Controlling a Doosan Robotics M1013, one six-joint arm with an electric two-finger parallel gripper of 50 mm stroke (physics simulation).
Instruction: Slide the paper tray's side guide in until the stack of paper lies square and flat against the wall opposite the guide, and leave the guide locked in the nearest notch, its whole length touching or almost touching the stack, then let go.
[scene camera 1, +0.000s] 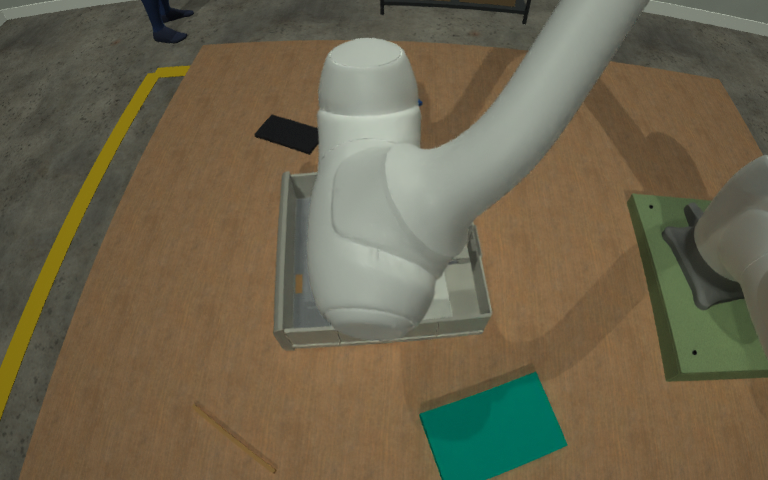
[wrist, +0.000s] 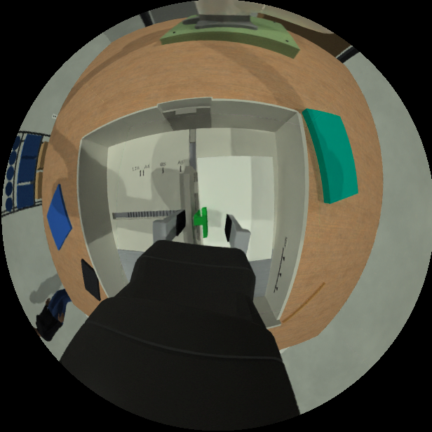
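Seen in the pictures: arm's base at its link origin: (scene camera 1: 713, 263).
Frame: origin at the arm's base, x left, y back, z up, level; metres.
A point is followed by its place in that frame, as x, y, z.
Note:
The grey paper tray (scene camera 1: 281, 254) @(-0.090, -0.807, 0.053) (wrist: 292, 185) stands on the table. In the wrist view its upright side guide (wrist: 187, 200) is right of the A5 mark, with the notched strip (wrist: 145, 215) running left from it. The white paper stack (scene camera 1: 441, 302) @(-0.003, -0.559, -0.002) (wrist: 232, 195) lies between guide and right wall, its long edges roughly parallel to both; its left edge is at or very near the guide, its right edge close to the wall. My gripper (wrist: 205, 220) is open and empty, its fingers either side of the guide and its green latch (wrist: 202, 222). The arm hides guide and gripper in scene camera 1.
A teal block (scene camera 1: 492, 427) @(0.207, -0.510, -0.023) (wrist: 332, 155) lies near the tray. A thin wooden stick (scene camera 1: 235, 436) @(0.182, -0.907, -0.035) (wrist: 305, 303), a black pad (scene camera 1: 287, 134) @(-0.455, -0.820, -0.034) (wrist: 90, 280) and a blue piece (wrist: 59, 217) lie around it. The green base plate (scene camera 1: 659, 283) @(0.022, -0.148, 0.000) (wrist: 227, 36) carries the robot's foot.

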